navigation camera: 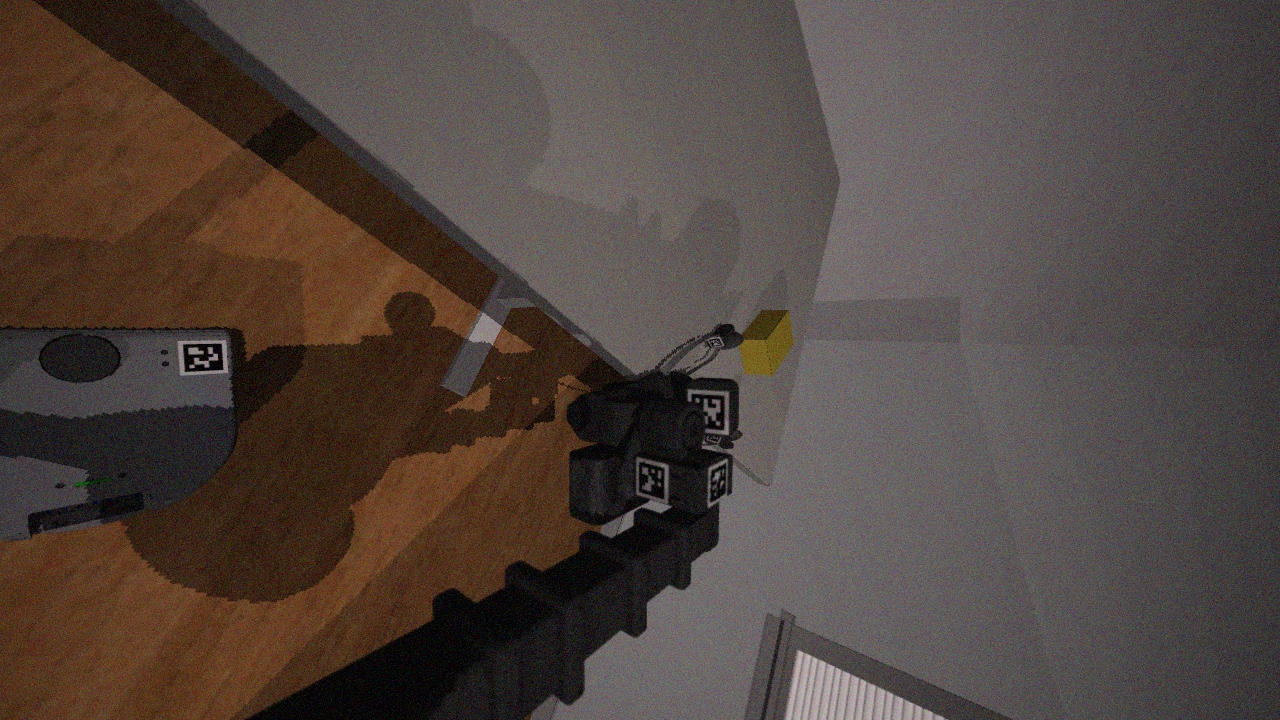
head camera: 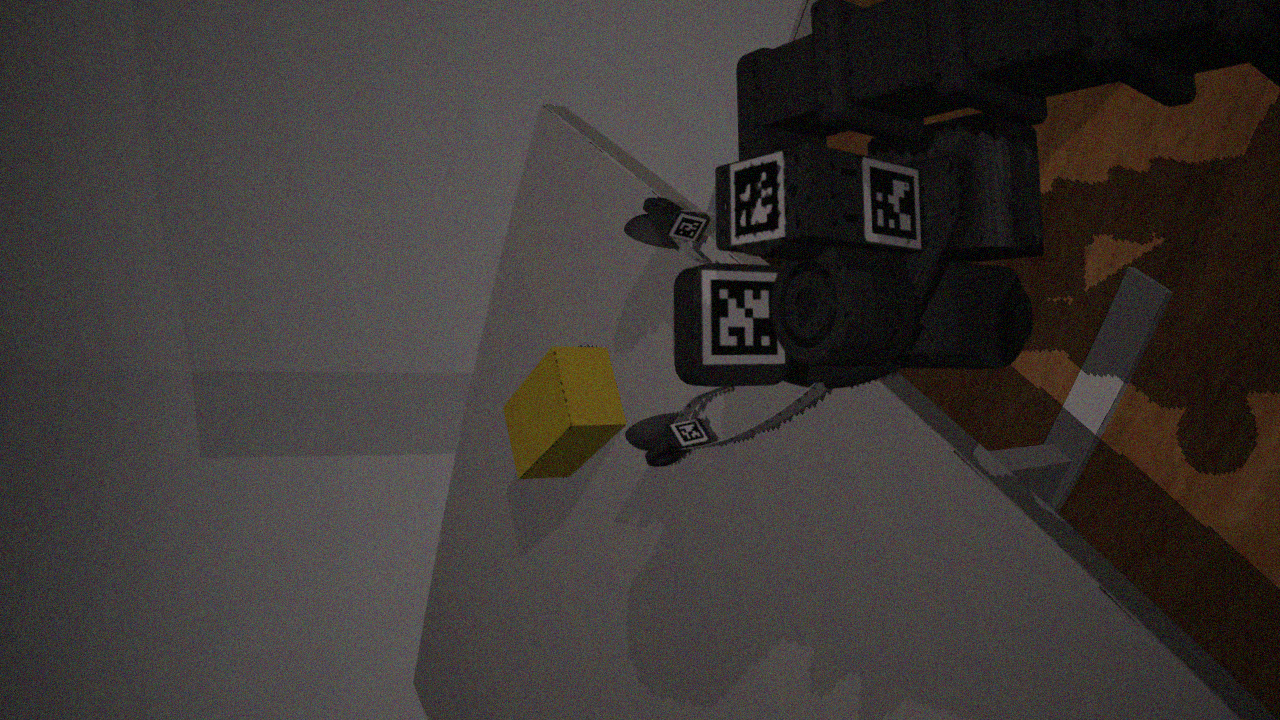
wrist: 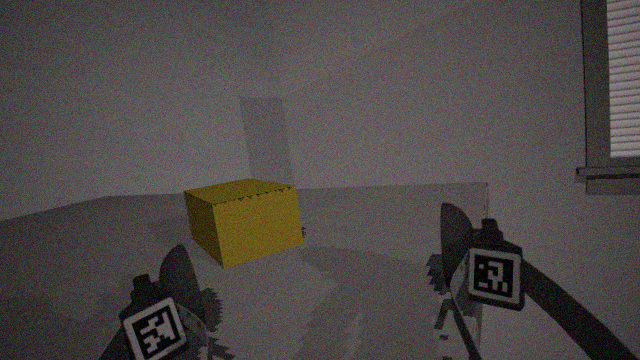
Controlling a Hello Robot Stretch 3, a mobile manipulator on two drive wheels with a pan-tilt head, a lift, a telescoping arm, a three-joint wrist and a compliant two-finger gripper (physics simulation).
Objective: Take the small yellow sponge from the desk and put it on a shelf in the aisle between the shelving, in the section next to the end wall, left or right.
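The yellow sponge is a block lying on the grey desk, near the edge by the wall. My gripper is open and empty, over the desk. In the head camera view the sponge is beyond the fingertips, close to the lower finger. In the wrist view it is ahead of the fingers, left of the middle and nearer the left finger. In the navigation camera view the wrist partly hides the gripper. The shelving does not show.
A wall stands behind the desk. A window with blinds is in it. A desk leg stands under the front edge, on the wooden floor. My base is at the left of the navigation camera view.
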